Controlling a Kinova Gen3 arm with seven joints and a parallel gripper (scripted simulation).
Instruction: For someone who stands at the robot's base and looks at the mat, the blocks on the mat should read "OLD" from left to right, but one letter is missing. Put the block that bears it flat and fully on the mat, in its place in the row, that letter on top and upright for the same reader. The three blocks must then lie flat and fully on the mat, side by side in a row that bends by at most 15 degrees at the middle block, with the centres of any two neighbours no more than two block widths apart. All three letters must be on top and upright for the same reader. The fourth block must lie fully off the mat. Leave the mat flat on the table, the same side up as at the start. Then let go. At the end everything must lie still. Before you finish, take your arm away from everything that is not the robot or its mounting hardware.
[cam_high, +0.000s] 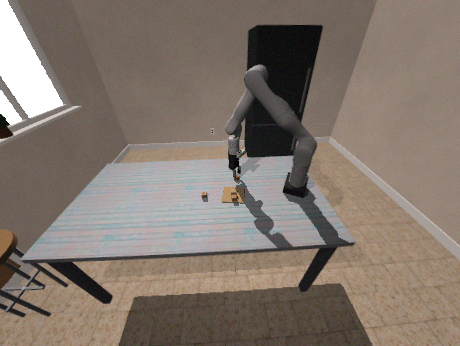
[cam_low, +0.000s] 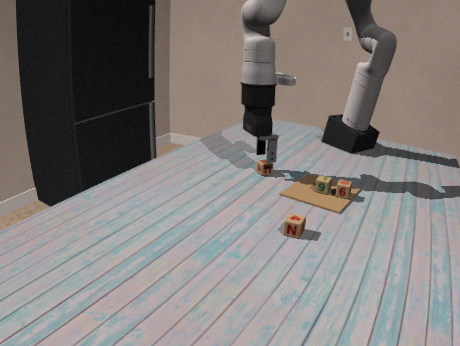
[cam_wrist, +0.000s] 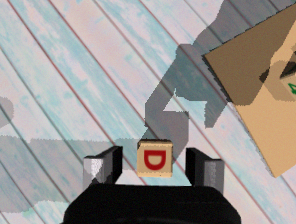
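Now: the red d block 40 mm below my hand. Round my hand: green l block 160 mm to the left, 40 mm below; then tan mat 160 mm to the left, 50 mm below; then red o block 210 mm to the left, 40 mm below, 10 mm behind.
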